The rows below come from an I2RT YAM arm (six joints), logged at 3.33 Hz.
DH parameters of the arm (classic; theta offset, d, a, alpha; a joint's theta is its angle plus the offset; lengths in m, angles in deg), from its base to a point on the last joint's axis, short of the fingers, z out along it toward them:
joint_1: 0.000 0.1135 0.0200 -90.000
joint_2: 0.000 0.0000 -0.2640 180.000
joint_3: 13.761 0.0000 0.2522 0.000
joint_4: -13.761 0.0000 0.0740 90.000
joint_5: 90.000 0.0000 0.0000 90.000
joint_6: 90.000 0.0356 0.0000 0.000
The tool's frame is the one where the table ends.
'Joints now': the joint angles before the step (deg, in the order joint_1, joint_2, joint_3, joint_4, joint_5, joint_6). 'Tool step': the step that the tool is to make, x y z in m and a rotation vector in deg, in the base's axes. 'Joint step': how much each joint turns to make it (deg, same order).
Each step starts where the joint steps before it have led.
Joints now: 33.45 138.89 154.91 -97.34 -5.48 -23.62
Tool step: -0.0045 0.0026 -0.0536 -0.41 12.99 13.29
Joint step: 0.02 -0.02 -13.26 0.02 -7.32 -13.15
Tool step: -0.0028 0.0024 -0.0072 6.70 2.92 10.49
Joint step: -0.02 0.05 -1.93 0.06 -6.18 -11.59
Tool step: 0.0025 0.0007 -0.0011 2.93 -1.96 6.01
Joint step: -0.15 0.09 -0.08 1.22 -0.72 -6.65
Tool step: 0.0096 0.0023 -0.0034 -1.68 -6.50 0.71
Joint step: -0.05 0.28 0.04 4.61 5.00 -0.50
